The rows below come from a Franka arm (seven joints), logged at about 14 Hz.
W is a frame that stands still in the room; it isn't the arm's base.
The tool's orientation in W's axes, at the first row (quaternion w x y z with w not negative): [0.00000, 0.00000, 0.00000, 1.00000]
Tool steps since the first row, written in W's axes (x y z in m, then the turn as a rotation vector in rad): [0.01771, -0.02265, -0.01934, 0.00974, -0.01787, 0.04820]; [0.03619, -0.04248, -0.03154, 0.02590, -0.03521, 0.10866]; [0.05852, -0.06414, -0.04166, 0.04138, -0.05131, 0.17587]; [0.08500, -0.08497, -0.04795, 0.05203, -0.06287, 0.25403]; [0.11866, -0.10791, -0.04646, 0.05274, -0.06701, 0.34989]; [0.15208, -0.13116, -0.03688, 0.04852, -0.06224, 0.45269]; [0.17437, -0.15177, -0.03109, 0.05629, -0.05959, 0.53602]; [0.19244, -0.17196, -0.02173, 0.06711, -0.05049, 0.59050]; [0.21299, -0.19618, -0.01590, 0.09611, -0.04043, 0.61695]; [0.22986, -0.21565, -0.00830, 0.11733, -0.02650, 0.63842]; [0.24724, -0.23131, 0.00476, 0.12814, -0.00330, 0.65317]
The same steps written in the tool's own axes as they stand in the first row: [-0.01771, 0.02265, -0.01934, -0.00974, 0.01787, 0.04820]; [-0.03619, 0.04248, -0.03154, -0.02590, 0.03521, 0.10866]; [-0.05852, 0.06414, -0.04166, -0.04138, 0.05131, 0.17587]; [-0.08500, 0.08497, -0.04795, -0.05203, 0.06287, 0.25403]; [-0.11866, 0.10791, -0.04646, -0.05274, 0.06701, 0.34989]; [-0.15208, 0.13116, -0.03688, -0.04852, 0.06224, 0.45269]; [-0.17437, 0.15177, -0.03109, -0.05629, 0.05959, 0.53602]; [-0.19244, 0.17196, -0.02173, -0.06711, 0.05049, 0.59050]; [-0.21299, 0.19618, -0.01590, -0.09611, 0.04043, 0.61695]; [-0.22986, 0.21565, -0.00830, -0.11733, 0.02650, 0.63842]; [-0.24724, 0.23131, 0.00476, -0.12814, 0.00330, 0.65317]
